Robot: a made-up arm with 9 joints. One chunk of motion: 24 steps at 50 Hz.
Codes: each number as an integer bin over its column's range. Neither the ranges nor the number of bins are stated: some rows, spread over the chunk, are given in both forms.
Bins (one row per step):
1: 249 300 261 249 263 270 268 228 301
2: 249 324 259 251 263 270 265 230 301
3: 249 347 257 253 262 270 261 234 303
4: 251 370 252 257 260 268 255 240 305
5: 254 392 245 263 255 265 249 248 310
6: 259 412 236 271 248 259 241 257 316
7: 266 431 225 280 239 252 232 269 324
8: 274 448 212 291 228 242 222 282 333
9: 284 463 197 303 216 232 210 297 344
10: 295 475 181 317 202 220 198 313 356
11: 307 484 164 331 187 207 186 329 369
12: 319 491 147 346 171 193 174 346 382
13: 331 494 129 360 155 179 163 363 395
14: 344 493 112 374 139 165 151 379 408
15: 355 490 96 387 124 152 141 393 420
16: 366 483 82 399 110 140 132 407 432
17: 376 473 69 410 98 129 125 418 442
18: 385 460 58 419 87 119 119 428 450
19: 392 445 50 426 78 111 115 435 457
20: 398 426 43 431 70 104 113 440 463
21: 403 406 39 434 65 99 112 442 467
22: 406 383 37 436 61 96 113 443 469
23: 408 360 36 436 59 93 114 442 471
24: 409 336 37 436 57 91 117 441 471
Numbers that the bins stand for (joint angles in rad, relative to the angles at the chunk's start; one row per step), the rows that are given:
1: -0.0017 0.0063 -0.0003 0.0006 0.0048 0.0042 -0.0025 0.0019 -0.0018
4: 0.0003 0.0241 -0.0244 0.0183 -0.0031 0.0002 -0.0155 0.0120 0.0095
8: 0.0242 0.0440 -0.1316 0.0935 -0.0877 -0.0522 -0.0484 0.0473 0.0884
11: 0.0584 0.0531 -0.2603 0.1820 -0.1960 -0.1228 -0.0844 0.0868 0.1898
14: 0.0968 0.0554 -0.3997 0.2770 -0.3228 -0.2074 -0.1193 0.1289 0.2997
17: 0.1300 0.0503 -0.5150 0.3567 -0.4311 -0.2800 -0.1452 0.1617 0.3956
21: 0.1580 0.0333 -0.5954 0.4097 -0.5183 -0.3405 -0.1582 0.1819 0.4660
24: 0.1642 0.0155 -0.6008 0.4141 -0.5394 -0.3566 -0.1532 0.1811 0.4773
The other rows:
2: -0.0017 0.0124 -0.0056 0.0050 0.0048 0.0042 -0.0055 0.0035 -0.0018
3: -0.0017 0.0183 -0.0110 0.0095 0.0022 0.0042 -0.0095 0.0069 0.0039
5: 0.0034 0.0297 -0.0432 0.0316 -0.0163 -0.0059 -0.0215 0.0187 0.0236
6: 0.0086 0.0348 -0.0673 0.0493 -0.0348 -0.0179 -0.0295 0.0263 0.0405
7: 0.0159 0.0396 -0.0968 0.0692 -0.0586 -0.0321 -0.0385 0.0364 0.0630
9: 0.0346 0.0478 -0.1718 0.1200 -0.1194 -0.0724 -0.0604 0.0599 0.1194
10: 0.0460 0.0508 -0.2147 0.1510 -0.1563 -0.0966 -0.0724 0.0734 0.1532
12: 0.0709 0.0549 -0.3059 0.2151 -0.2382 -0.1510 -0.0963 0.1012 0.2265
13: 0.0833 0.0557 -0.3541 0.2461 -0.2805 -0.1792 -0.1073 0.1155 0.2631
15: 0.1082 0.0547 -0.4426 0.3058 -0.3624 -0.2336 -0.1293 0.1407 0.3336
16: 0.1196 0.0529 -0.4802 0.3323 -0.3994 -0.2578 -0.1383 0.1525 0.3674
18: 0.1393 0.0470 -0.5445 0.3766 -0.4602 -0.3001 -0.1512 0.1702 0.4181
19: 0.1466 0.0432 -0.5659 0.3920 -0.4839 -0.3163 -0.1552 0.1760 0.4378
20: 0.1528 0.0384 -0.5847 0.4031 -0.5051 -0.3304 -0.1572 0.1803 0.4547
22: 0.1611 0.0274 -0.6008 0.4141 -0.5288 -0.3465 -0.1572 0.1828 0.4716
23: 0.1632 0.0216 -0.6035 0.4141 -0.5341 -0.3525 -0.1562 0.1819 0.4773

